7 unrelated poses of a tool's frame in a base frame.
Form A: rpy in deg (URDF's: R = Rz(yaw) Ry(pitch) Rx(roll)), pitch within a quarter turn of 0, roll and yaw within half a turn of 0; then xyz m.
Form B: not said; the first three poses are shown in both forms.
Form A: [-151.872 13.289 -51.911 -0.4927 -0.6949 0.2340]
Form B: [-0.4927 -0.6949 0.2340 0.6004 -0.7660 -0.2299 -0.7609 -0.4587 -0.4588]
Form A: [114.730 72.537 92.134 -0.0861 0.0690 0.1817]
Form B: [-0.0861 0.0690 0.1817 -0.0112 0.2999 -0.9539 0.3858 0.8814 0.2726]
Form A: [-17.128 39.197 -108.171 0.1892 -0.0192 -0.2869]
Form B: [0.1892 -0.0192 -0.2869 -0.2417 -0.7363 -0.6320 0.9660 -0.1212 -0.2282]
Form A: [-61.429 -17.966 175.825 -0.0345 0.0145 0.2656]
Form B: [-0.0345 0.0145 0.2656 -0.9487 0.0693 0.3085 -0.3050 -0.4573 -0.8354]
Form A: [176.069 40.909 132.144 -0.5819 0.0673 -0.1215]
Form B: [-0.5819 0.0673 -0.1215 -0.5071 0.5604 -0.6549 0.7096 0.7027 0.0518]
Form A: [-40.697 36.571 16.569 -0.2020 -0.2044 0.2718]
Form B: [-0.2020 -0.2044 0.2718 0.7698 0.2290 -0.5958 -0.5886 0.6159 -0.5237]
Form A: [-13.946 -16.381 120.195 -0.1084 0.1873 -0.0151]
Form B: [-0.1084 0.1873 -0.0151 -0.4825 0.8292 0.2820 -0.8730 -0.4294 -0.2312]
